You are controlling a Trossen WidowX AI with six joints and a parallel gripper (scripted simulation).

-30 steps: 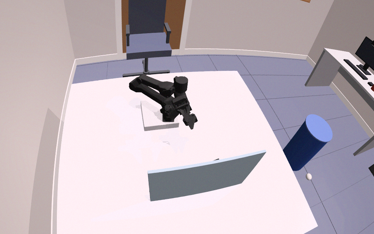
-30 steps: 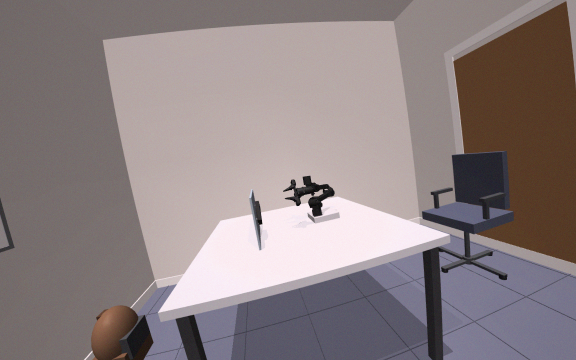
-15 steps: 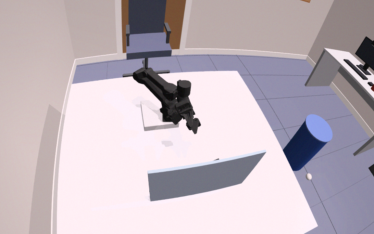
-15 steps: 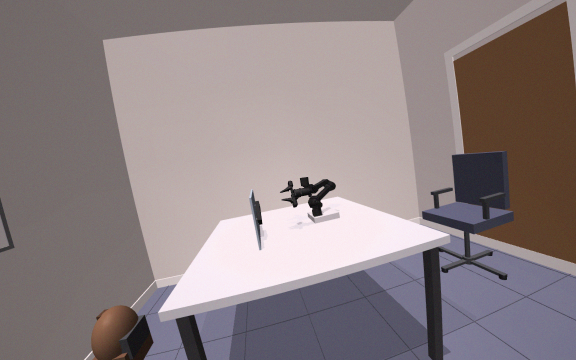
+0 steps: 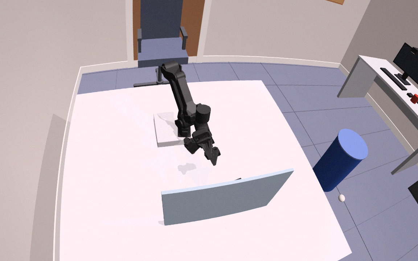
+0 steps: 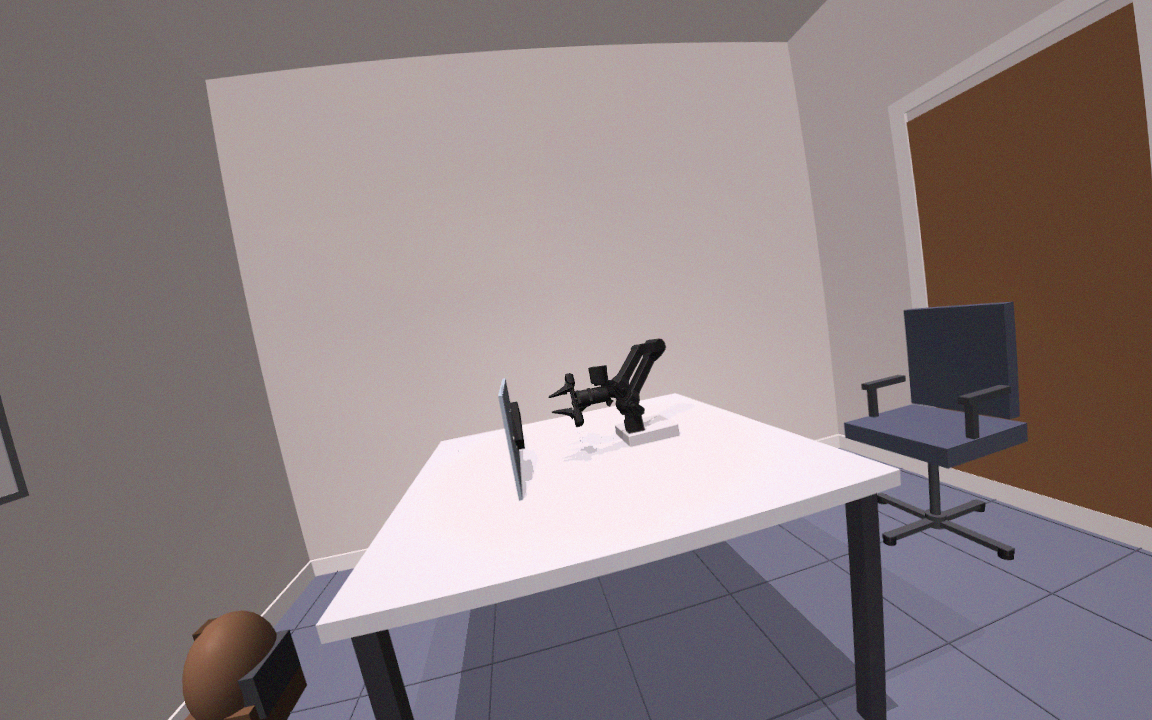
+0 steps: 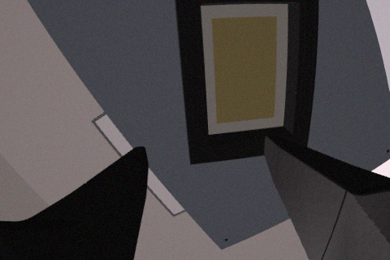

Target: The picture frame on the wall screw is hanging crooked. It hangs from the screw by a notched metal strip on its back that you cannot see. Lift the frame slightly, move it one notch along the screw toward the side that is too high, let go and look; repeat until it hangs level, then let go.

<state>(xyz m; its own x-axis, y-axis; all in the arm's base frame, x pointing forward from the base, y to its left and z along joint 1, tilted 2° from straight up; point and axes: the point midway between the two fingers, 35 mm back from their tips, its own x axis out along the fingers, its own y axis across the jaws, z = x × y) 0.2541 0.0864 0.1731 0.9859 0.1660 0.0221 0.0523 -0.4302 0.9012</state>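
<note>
Now: gripper tip 130 mm short of the picture frame, 50 mm above it and 40 mm to the right of it. From my gripper tip the other things lie so: wall panel 140 mm ahead, 50 mm below, 40 mm to the left.
</note>
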